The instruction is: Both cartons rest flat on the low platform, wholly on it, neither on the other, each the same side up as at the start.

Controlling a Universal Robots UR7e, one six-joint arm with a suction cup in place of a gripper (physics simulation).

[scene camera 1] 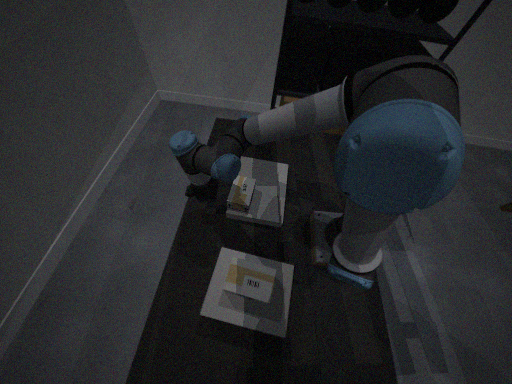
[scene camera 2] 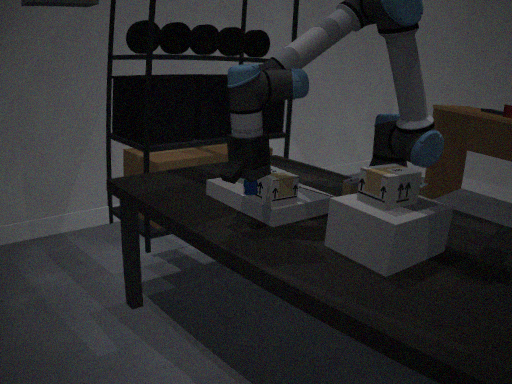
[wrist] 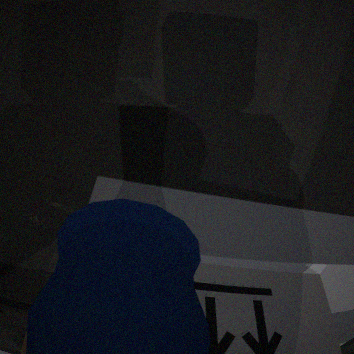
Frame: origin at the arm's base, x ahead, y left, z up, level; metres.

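Where they show: hand, its tool point: [scene camera 2: 251,192] [wrist: 126,258].
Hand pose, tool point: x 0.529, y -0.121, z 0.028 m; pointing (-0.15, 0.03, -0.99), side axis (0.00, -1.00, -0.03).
After its pixels a point has its place.
One white carton with tan tape [scene camera 1: 241,194] @[x 0.414, y -0.135, z 0.056 m] [scene camera 2: 284,190] @[x 0.429, y -0.095, z 0.022 m] [wrist: 287,310] @[x 0.450, y -0.198, z 0.008 m] sits flat on the low white platform [scene camera 1: 281,175] @[x 0.230, y -0.297, z -0.019 m] [scene camera 2: 295,214] @[x 0.397, y -0.076, z -0.046 m] [wrist: 225,225] @[x 0.464, y -0.165, z -0.042 m], near its left edge in scene camera 1, arrows pointing up. The other carton [scene camera 1: 250,282] @[x 0.372, y 0.188, z 0.132 m] [scene camera 2: 390,186] @[x 0.436, y 0.209, z 0.108 m] sits flat on the tall white block [scene camera 1: 212,306] @[x 0.477, y 0.247, z 0.053 m] [scene camera 2: 387,245] @[x 0.509, y 0.256, z 0.003 m], arrows also up. My blue suction cup [scene camera 2: 250,187] [wrist: 120,280] is low beside the first carton's side face, below its top, and holds nothing. Whether it touches that face is unclear. The arm hides the cup in scene camera 1.
The dark table [scene camera 1: 175,300] @[x 0.621, y 0.232, z -0.067 m] [scene camera 2: 210,215] @[x 0.545, y -0.252, z -0.067 m] carries both platforms and the arm's base [scene camera 1: 357,250]. A dark shelf rack [scene camera 2: 149,100] with round black objects stands behind. A wooden desk [scene camera 2: 445,145] stands at the right in scene camera 2. The light is dim.
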